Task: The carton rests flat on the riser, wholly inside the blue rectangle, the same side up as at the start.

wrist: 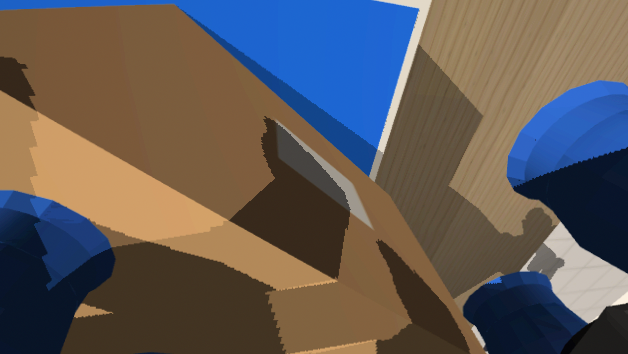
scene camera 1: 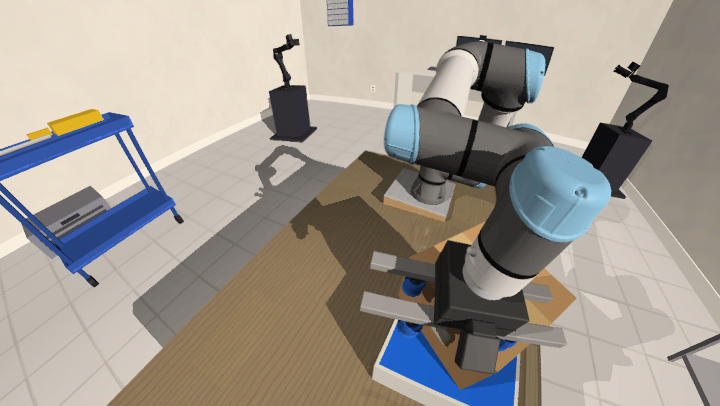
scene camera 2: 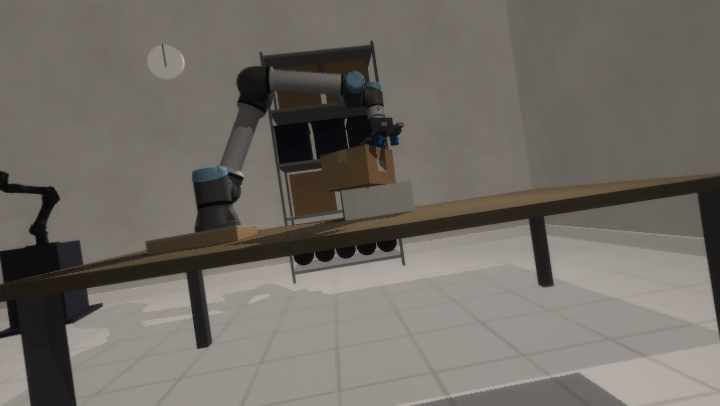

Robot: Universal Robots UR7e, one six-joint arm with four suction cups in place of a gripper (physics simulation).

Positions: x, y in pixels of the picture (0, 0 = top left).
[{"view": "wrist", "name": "my suction head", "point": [563, 157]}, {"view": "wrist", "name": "brown carton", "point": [230, 217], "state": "gripped by my suction head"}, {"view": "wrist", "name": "riser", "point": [344, 74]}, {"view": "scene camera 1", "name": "brown carton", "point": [444, 342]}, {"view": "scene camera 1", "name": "riser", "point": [404, 364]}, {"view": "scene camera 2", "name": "brown carton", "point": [362, 166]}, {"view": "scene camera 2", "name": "riser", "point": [379, 200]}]
